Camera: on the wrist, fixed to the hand. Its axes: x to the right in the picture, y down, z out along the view.
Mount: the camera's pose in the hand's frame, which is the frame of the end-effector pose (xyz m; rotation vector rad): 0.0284 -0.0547 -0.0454 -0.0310 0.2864 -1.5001
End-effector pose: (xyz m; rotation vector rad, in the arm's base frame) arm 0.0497 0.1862 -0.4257 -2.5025 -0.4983 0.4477
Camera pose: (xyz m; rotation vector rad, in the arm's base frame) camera 0.0793 0.2212 -0.3644 -1.5006 -1.9239 -0.4935
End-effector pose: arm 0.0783 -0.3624 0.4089 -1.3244 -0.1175 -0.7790
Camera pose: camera 0.0527 -0.4176 0.4554 -0.9682 -0.9314 -2.2015
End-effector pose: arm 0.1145 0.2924 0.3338 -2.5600 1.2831 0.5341
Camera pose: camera 0.1841 0.2879 0.3653 -2.7580 -0.7661 -0.1534
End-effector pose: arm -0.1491 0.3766 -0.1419 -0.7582 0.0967 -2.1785
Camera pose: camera -0.2250 0.3847 -0.1482 0.3623 0.2962 2.4818
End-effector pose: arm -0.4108 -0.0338 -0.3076 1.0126 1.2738 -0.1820
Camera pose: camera -0.4672 -0.0218 -0.3580 -0.1507 2.0690 -1.1697
